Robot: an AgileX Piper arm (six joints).
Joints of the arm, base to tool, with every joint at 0 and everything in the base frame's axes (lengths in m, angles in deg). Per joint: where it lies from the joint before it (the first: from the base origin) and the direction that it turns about. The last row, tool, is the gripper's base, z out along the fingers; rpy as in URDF.
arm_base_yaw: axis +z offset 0 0 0.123
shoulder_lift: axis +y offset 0 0 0
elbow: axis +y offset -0.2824 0 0.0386
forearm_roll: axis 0.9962 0 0.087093 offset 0.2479 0 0.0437
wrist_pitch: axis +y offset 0 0 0
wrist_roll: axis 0.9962 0 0.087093 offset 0.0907 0 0.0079
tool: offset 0 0 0 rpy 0 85 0
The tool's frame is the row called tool.
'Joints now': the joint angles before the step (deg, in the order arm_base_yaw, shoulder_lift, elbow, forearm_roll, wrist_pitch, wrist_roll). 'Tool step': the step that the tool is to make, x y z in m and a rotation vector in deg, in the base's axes. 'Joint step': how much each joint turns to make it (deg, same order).
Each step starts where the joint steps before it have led.
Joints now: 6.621 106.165 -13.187 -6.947 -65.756 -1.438
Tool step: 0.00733 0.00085 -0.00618 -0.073 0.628 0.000
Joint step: 0.000 2.337 -1.704 0.000 -0.001 0.000
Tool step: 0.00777 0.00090 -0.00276 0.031 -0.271 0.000
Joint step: -0.001 1.458 -1.731 0.000 0.001 0.000
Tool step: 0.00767 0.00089 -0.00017 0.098 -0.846 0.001
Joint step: -0.001 0.799 -1.649 -0.001 -0.002 0.000
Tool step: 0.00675 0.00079 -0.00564 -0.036 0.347 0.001
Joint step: 0.001 2.004 -1.621 0.000 -0.035 0.000
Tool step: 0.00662 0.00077 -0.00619 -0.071 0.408 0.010
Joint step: 0.000 2.059 -1.644 0.000 0.001 -0.025
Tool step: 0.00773 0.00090 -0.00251 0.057 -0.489 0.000
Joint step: 0.001 1.281 -1.775 0.001 0.003 0.001
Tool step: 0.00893 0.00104 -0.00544 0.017 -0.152 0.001
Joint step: 0.001 2.020 -2.171 0.000 -0.002 -0.001
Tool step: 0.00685 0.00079 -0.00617 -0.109 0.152 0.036
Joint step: -0.001 1.949 -1.776 0.000 0.001 -0.098
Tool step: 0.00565 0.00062 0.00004 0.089 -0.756 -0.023
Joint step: -0.001 0.493 -1.251 0.022 -0.003 0.000
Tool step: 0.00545 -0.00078 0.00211 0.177 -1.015 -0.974
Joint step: 0.001 0.027 -1.058 0.976 0.002 0.000
